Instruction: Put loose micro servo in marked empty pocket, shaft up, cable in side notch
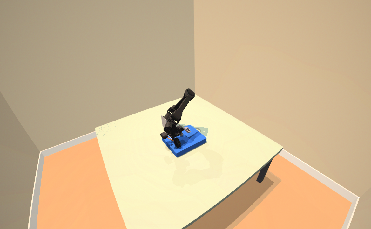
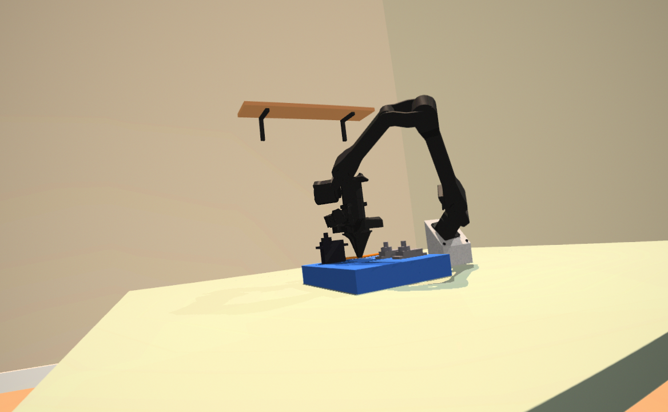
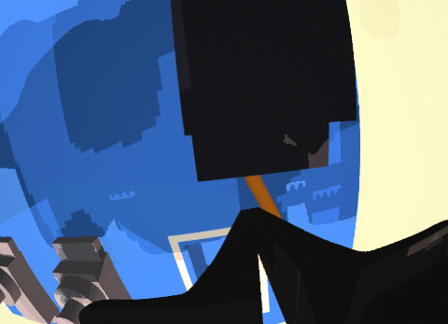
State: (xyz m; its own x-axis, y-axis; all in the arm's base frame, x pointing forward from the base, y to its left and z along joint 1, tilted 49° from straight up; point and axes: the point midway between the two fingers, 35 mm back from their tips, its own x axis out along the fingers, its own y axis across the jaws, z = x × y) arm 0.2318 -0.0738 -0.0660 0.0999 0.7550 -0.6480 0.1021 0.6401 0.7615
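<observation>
The blue deck is 9 cm to the left of my gripper tip, 8 cm ahead of it and 3 cm below it.
</observation>
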